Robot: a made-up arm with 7 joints. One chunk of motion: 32 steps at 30 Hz.
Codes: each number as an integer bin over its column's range. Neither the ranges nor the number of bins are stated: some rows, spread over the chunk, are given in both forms.
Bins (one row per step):
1: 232 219 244 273 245 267
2: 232 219 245 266 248 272
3: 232 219 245 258 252 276
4: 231 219 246 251 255 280
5: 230 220 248 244 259 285
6: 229 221 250 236 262 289
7: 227 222 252 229 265 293
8: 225 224 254 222 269 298
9: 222 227 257 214 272 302
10: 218 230 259 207 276 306
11: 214 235 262 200 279 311
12: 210 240 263 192 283 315
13: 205 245 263 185 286 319
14: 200 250 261 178 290 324
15: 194 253 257 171 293 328
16: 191 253 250 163 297 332
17: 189 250 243 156 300 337
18: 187 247 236 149 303 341
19: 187 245 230 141 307 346
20: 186 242 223 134 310 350
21: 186 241 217 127 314 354
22: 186 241 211 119 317 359
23: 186 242 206 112 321 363
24: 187 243 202 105 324 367
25: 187 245 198 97 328 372
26: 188 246 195 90 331 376
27: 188 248 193 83 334 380
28: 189 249 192 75 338 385
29: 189 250 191 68 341 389
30: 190 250 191 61 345 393
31: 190 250 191 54 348 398
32: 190 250 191 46 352 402
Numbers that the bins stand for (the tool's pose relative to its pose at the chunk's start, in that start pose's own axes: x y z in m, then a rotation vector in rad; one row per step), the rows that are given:
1: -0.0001 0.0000 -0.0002 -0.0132 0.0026 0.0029
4: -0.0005 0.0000 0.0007 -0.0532 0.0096 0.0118
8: -0.0031 0.0021 0.0043 -0.1060 0.0195 0.0241
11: -0.0079 0.0066 0.0079 -0.1460 0.0266 0.0330
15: -0.0165 0.0140 0.0057 -0.1988 0.0364 0.0447
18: -0.0195 0.0115 -0.0038 -0.2388 0.0435 0.0536
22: -0.0199 0.0090 -0.0150 -0.2934 0.0533 0.0659
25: -0.0195 0.0107 -0.0209 -0.3335 0.0611 0.0748
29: -0.0186 0.0127 -0.0240 -0.3862 0.0702 0.0864
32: -0.0182 0.0127 -0.0240 -0.4263 0.0780 0.0953
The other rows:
2: -0.0001 0.0000 0.0003 -0.0259 0.0047 0.0063
3: -0.0001 0.0000 0.0003 -0.0405 0.0075 0.0090
5: -0.0010 0.0004 0.0016 -0.0659 0.0125 0.0152
6: -0.0014 0.0008 0.0025 -0.0805 0.0146 0.0179
7: -0.0023 0.0012 0.0034 -0.0932 0.0167 0.0207
9: -0.0044 0.0033 0.0057 -0.1205 0.0216 0.0268
10: -0.0061 0.0045 0.0066 -0.1333 0.0244 0.0296
12: -0.0096 0.0086 0.0084 -0.1606 0.0294 0.0358
13: -0.0117 0.0107 0.0084 -0.1733 0.0315 0.0385
14: -0.0139 0.0127 0.0075 -0.1860 0.0343 0.0419
16: -0.0178 0.0140 0.0025 -0.2133 0.0392 0.0474
17: -0.0186 0.0127 -0.0006 -0.2261 0.0414 0.0508
19: -0.0195 0.0107 -0.0065 -0.2534 0.0463 0.0570
20: -0.0199 0.0095 -0.0096 -0.2661 0.0484 0.0597
21: -0.0199 0.0090 -0.0123 -0.2789 0.0512 0.0625
23: -0.0199 0.0095 -0.0173 -0.3062 0.0561 0.0686
24: -0.0195 0.0099 -0.0191 -0.3189 0.0583 0.0714
26: -0.0191 0.0111 -0.0222 -0.3462 0.0632 0.0775
27: -0.0191 0.0119 -0.0231 -0.3589 0.0653 0.0803
28: -0.0186 0.0123 -0.0236 -0.3735 0.0681 0.0837
30: -0.0182 0.0127 -0.0240 -0.3990 0.0731 0.0892
31: -0.0182 0.0127 -0.0240 -0.4117 0.0752 0.0926

